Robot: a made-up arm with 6 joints.
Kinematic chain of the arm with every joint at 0, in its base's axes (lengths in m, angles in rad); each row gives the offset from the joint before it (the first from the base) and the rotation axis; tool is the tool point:
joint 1: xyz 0 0 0.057 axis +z
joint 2: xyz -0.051 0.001 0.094 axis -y
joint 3: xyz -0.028 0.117 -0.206 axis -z
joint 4: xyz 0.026 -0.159 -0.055 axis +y
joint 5: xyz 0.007 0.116 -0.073 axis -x
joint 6: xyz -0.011 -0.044 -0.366 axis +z
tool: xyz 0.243 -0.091 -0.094
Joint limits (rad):
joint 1: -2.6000..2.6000
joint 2: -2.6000..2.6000
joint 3: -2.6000..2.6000
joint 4: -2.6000..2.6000
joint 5: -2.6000..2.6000
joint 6: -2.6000..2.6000
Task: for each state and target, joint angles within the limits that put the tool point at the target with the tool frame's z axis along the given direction. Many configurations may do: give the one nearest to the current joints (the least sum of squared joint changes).
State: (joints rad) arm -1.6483 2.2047 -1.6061 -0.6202 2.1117 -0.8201
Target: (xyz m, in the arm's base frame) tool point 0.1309 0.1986 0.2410 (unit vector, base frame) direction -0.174 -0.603 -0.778
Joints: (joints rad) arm -1.9855 1.3408 -1.9848 -0.3927 2.5827 -0.9692
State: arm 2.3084 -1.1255 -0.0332 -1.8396 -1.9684 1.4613
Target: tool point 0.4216 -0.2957 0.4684 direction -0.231 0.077 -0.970
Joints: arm 2.3719 -1.5314 -0.7221 -1.7925 -2.5386 2.2828
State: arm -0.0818 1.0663 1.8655 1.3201 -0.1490 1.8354
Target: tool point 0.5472 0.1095 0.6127 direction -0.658 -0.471 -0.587
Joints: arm -0.5378 1.8233 2.0382 1.0897 -0.1013 1.6111
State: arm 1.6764 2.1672 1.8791 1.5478 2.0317 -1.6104
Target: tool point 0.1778 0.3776 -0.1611 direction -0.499 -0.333 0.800
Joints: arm 2.1436 1.3432 1.5528 1.8839 2.2341 -1.4515
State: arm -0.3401 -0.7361 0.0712 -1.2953 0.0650 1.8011
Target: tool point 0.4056 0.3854 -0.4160 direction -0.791 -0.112 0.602
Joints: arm -0.6203 -0.1264 -0.6010 -1.0168 -0.0870 1.9683
